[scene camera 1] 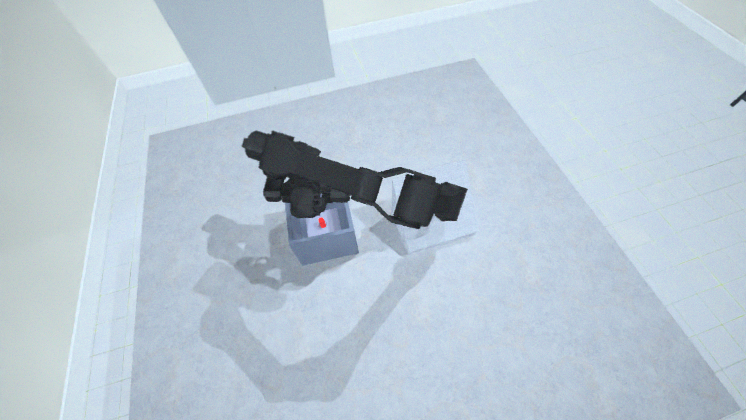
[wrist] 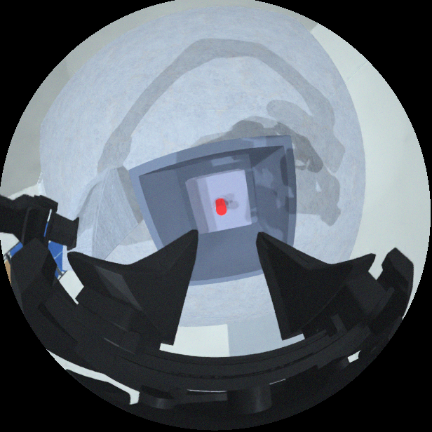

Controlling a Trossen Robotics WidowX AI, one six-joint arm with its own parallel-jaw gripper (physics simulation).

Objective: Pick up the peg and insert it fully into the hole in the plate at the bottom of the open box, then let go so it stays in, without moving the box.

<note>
In view: my gripper (scene camera 1: 314, 207), a blue-grey box (scene camera 1: 308, 250) and a pale plate (wrist: 230, 185).
The blue-grey box shows as well in the wrist view (wrist: 159, 184). My gripper also shows in the wrist view (wrist: 227, 236).
</note>
